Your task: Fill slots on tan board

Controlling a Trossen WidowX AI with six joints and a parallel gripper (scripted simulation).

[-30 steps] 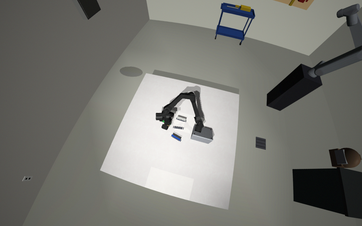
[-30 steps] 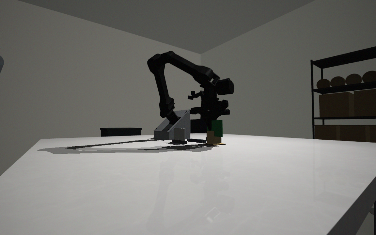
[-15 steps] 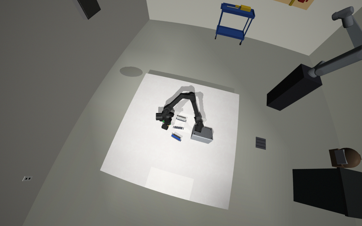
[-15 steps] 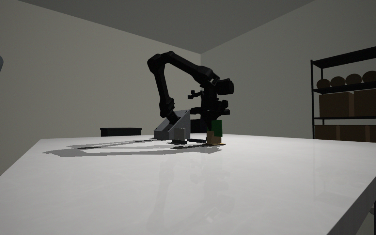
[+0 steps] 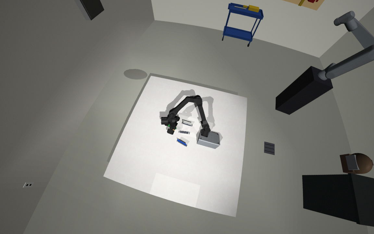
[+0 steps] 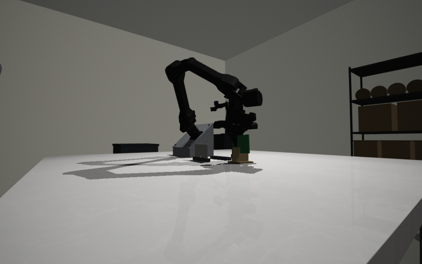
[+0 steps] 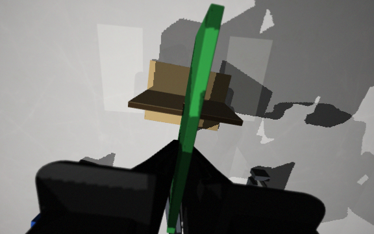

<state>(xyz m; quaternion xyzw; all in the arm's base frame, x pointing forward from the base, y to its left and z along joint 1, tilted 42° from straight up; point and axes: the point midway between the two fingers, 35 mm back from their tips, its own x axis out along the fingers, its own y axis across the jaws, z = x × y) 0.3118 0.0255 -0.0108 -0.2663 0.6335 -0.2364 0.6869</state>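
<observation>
The green board is 3 cm ahead of my gripper tip and 1 cm above it. Round my gripper tip: tan board: 2 cm ahead, 4 cm below; blue board: 13 cm behind, 11 cm to the left, 3 cm below.
</observation>
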